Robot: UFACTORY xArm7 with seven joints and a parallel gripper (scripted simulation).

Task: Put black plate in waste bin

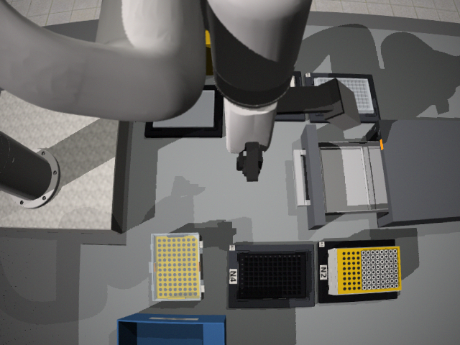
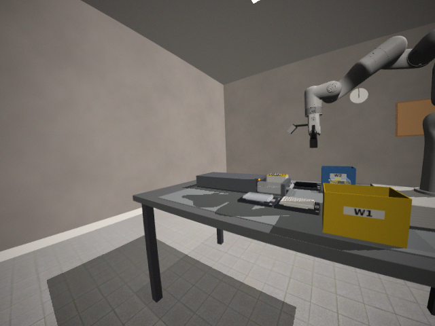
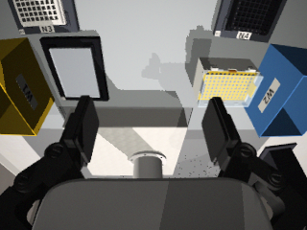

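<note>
The black plate is 240 mm below my hand, 190 mm to the right of it and 20 mm ahead of it. Also, from my hand: work nest N4: 250 mm below, 190 mm to the right, 20 mm ahead; white plate: 240 mm below, 180 mm to the left, 80 mm ahead; cooler drawer: 240 mm ahead, 230 mm below, 40 mm to the right.
</note>
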